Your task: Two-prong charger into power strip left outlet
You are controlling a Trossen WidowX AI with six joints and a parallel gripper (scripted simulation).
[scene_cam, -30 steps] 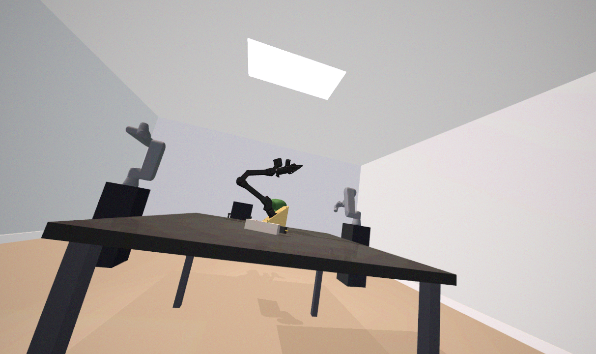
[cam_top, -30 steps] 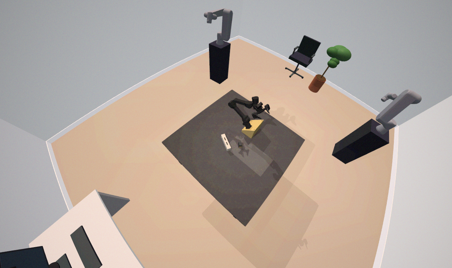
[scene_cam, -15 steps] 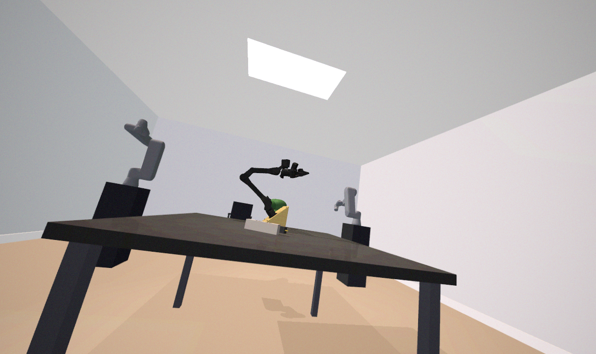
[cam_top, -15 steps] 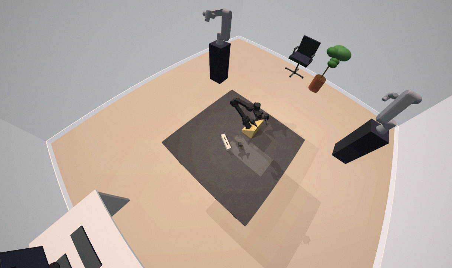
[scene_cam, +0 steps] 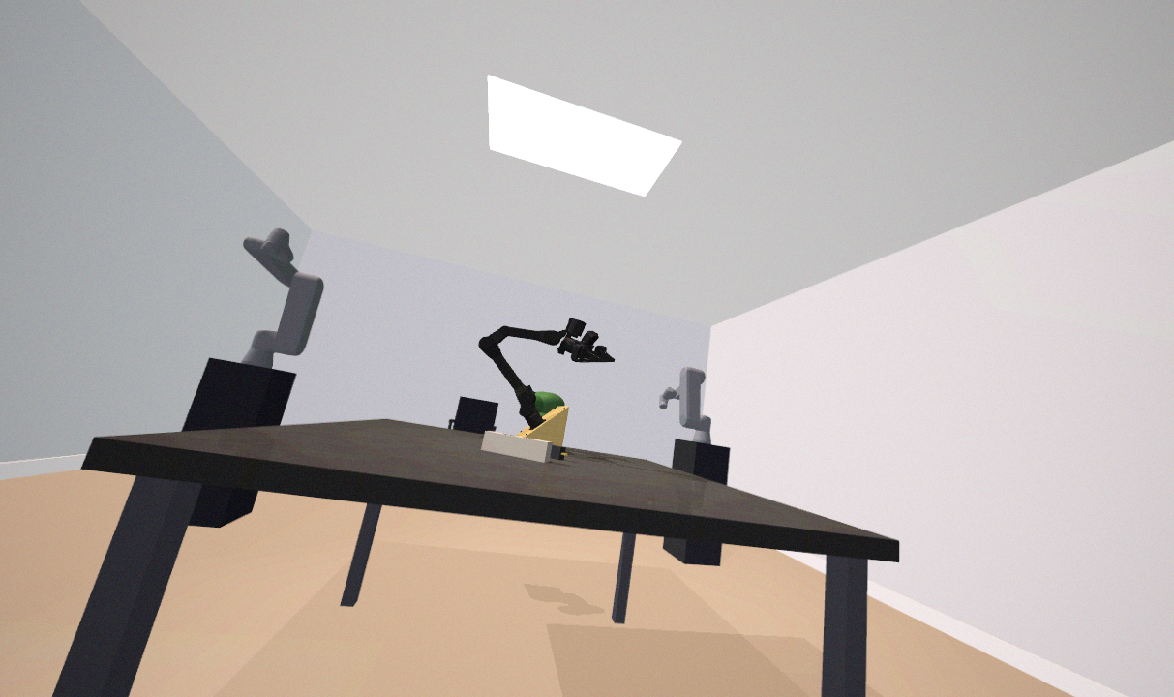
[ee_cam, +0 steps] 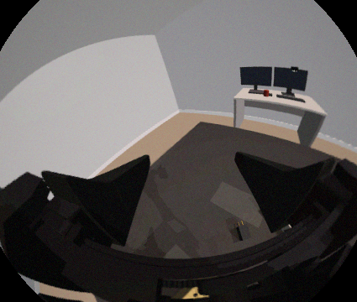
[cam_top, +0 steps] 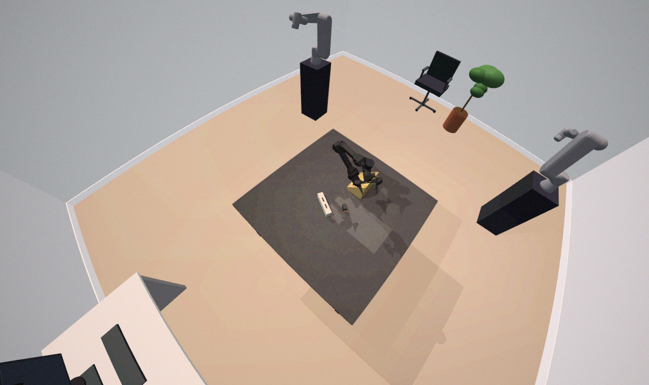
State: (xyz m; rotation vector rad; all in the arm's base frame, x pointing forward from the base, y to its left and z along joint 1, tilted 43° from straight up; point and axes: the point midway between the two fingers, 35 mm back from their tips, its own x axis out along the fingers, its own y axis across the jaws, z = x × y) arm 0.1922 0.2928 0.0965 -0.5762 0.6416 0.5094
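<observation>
My gripper tip is 3 cm short of the dark charger, 12 cm to the left of it and 34 cm above it.
</observation>
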